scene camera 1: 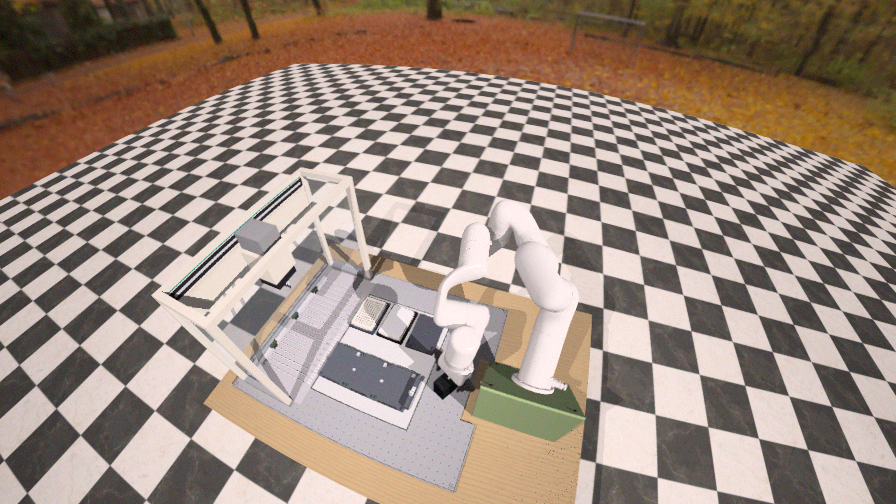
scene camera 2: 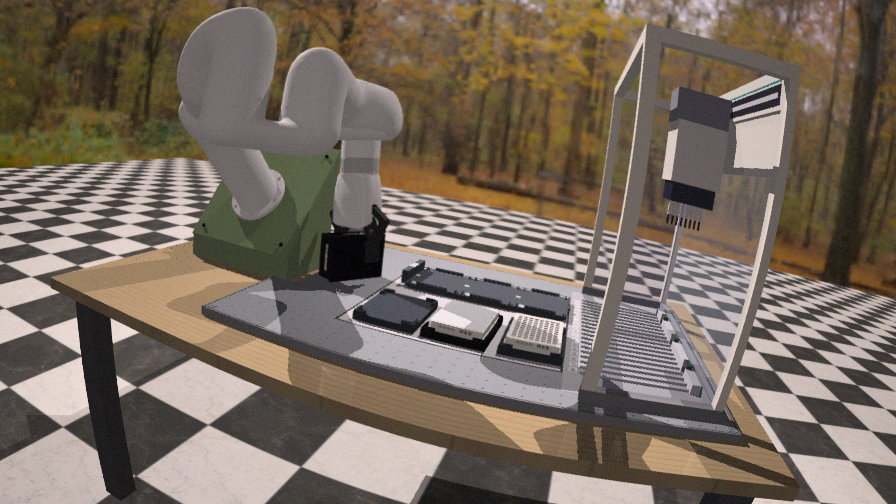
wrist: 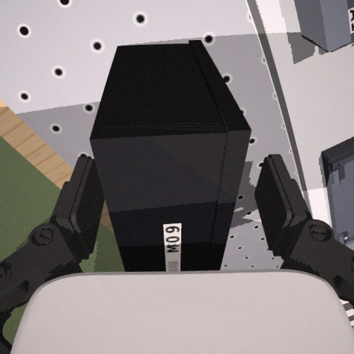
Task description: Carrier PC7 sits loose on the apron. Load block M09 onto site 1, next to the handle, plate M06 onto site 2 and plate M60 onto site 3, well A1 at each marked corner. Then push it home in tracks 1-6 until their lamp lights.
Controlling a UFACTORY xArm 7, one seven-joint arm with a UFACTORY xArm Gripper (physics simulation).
Note:
The gripper is open, with nothing in its grasp. Also in view: a dark carrier.
The gripper also shows in the wrist view.

